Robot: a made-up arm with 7 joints.
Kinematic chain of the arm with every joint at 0, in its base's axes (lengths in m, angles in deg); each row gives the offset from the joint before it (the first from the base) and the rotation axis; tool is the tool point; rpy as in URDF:
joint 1: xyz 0 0 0.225 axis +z
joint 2: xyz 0 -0.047 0.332 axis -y
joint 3: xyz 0 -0.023 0.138 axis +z
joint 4: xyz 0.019 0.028 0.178 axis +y
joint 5: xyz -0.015 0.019 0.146 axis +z
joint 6: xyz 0 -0.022 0.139 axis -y
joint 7: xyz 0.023 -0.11 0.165 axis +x
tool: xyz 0 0 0 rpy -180 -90 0
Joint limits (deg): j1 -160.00..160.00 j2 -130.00..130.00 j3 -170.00..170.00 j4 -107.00..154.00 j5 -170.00..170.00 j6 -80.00..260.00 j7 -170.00..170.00
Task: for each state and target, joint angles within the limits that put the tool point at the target. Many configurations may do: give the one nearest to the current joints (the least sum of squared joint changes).
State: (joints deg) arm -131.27 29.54 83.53 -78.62 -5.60 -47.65 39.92
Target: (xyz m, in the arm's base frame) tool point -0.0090 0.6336 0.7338
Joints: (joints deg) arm -131.01 60.41 64.33 -79.52 1.77 -39.32 39.92
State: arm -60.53 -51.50 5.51 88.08 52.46 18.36 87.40
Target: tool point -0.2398 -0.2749 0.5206
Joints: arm -92.46 -7.26 -12.79 128.91 61.10 38.18 87.40
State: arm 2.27 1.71 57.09 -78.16 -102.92 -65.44 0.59
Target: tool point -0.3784 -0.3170 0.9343
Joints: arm -13.11 11.32 48.31 -50.06 -103.21 -46.04 0.59
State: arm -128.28 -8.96 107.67 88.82 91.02 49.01 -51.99
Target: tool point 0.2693 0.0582 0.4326
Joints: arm -127.93 30.56 132.38 117.19 105.31 32.55 -51.99
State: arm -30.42 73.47 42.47 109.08 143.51 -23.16 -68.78
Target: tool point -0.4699 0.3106 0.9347
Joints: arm -5.48 75.44 25.45 61.81 164.58 -25.33 -68.78
